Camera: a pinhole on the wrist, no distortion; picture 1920 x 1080 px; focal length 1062.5 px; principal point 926.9 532.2 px. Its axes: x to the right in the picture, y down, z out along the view. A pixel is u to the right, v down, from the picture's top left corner.
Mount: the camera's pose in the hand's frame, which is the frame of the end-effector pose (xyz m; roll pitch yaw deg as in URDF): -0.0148 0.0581 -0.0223 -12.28 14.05 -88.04
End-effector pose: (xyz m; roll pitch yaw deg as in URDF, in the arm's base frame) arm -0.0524 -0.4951 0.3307 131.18 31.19 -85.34
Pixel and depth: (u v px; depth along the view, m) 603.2 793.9 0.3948
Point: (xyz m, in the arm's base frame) -0.3795 -0.5743 0.1023
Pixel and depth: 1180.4 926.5 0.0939
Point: -0.1027 -0.5225 0.2906
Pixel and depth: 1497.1 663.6 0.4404
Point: -0.1293 -0.4080 -0.0997
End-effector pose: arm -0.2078 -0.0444 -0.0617 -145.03 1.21 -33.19
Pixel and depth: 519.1 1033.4 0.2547
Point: -0.0606 -0.0937 -0.3036
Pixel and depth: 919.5 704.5 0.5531
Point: 0.1264 0.1252 -0.4296
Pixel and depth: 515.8 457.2 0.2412
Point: -0.1646 -0.0032 -0.3051
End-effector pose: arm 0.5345 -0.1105 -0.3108 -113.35 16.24 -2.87
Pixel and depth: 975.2 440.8 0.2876
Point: 0.5484 0.1297 -0.3937
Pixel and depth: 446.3 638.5 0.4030
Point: 0.5716 0.1935 -0.6198
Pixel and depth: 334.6 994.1 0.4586
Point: 0.7074 0.1928 -0.7436
